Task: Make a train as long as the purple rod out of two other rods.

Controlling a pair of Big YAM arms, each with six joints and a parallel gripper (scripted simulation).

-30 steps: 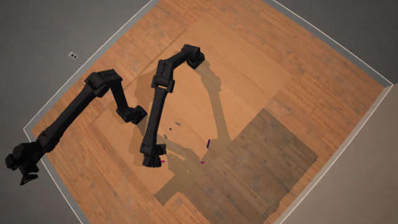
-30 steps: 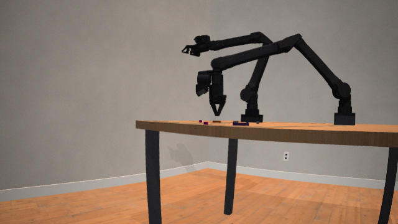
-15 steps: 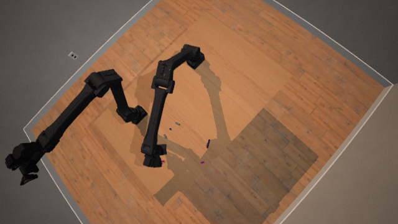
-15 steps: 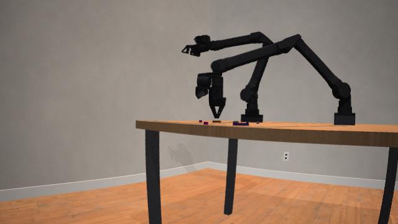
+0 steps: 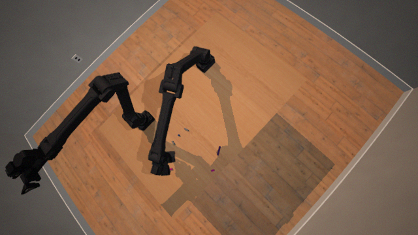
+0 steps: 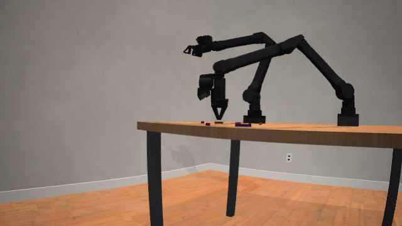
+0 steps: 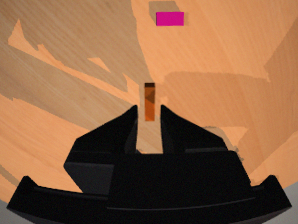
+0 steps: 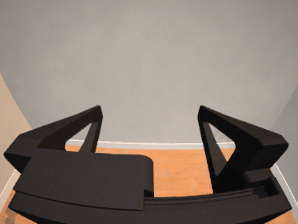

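Right now the orange rod is 2 cm below my left hand. The rest, counted from my left hand: blue rod: 8 cm behind, 13 cm to the left, 2 cm below; then purple rod: 18 cm ahead, 25 cm to the left, 2 cm below; then magenta rod: 5 cm ahead, 6 cm to the right, 2 cm below.
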